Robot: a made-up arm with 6 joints.
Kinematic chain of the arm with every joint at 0, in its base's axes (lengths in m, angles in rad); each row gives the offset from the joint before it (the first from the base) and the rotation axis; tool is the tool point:
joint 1: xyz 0 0 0.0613 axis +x
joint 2: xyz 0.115 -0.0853 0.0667 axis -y
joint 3: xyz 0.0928 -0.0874 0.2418 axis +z
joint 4: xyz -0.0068 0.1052 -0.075 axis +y
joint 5: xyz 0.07 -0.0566 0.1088 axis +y
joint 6: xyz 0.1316 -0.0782 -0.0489 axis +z
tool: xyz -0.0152 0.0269 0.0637
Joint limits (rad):
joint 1: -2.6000..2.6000
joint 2: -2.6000..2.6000
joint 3: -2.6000..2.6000
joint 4: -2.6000..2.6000
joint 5: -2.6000..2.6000
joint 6: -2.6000..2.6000
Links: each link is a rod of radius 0.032 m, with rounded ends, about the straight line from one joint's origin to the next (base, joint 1, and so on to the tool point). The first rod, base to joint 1, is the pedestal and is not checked.
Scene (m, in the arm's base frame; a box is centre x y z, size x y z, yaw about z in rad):
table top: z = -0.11
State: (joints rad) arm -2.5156 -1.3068 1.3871 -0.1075 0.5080 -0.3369
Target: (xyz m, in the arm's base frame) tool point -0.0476 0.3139 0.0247
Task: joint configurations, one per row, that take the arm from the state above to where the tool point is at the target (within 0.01 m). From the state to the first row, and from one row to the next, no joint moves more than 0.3 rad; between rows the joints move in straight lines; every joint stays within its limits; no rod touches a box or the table.
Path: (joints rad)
1: -2.2985 -1.1410 1.6209 0.0552 0.6039 -0.4891
2: -2.0813 -0.9751 1.8547 0.2179 0.6997 -0.6414
3: -1.8642 -0.8093 2.0884 0.3806 0.7956 -0.7936
4: -1.6470 -0.6435 2.3222 0.5433 0.8915 -0.9459
5: -1.7004 -0.3694 2.3429 0.3716 0.7204 -0.8214
6: -1.7538 -0.0954 2.3637 0.1998 0.5493 -0.6969
7: -1.8072 0.1787 2.3844 0.0280 0.3783 -0.5724
8: -1.8606 0.4527 2.4051 -0.1437 0.2072 -0.4479

